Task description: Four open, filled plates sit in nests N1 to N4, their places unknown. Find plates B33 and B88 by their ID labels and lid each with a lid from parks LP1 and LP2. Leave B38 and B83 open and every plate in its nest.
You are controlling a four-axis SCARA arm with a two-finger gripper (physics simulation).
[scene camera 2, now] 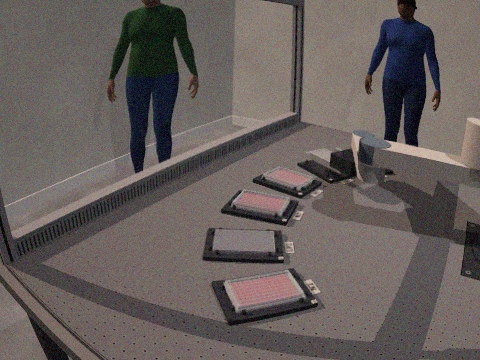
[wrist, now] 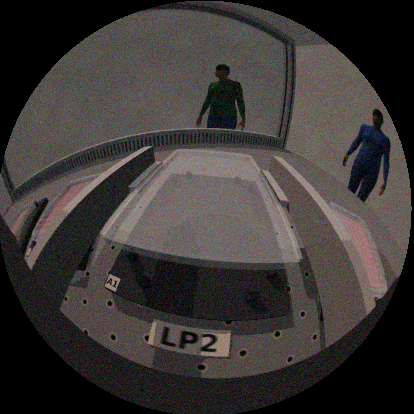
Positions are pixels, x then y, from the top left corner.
Labels:
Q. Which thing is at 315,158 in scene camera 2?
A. My gripper.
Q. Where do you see a park LP2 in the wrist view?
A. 195,291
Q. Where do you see a LP2 tag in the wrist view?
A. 211,342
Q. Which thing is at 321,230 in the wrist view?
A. My gripper.

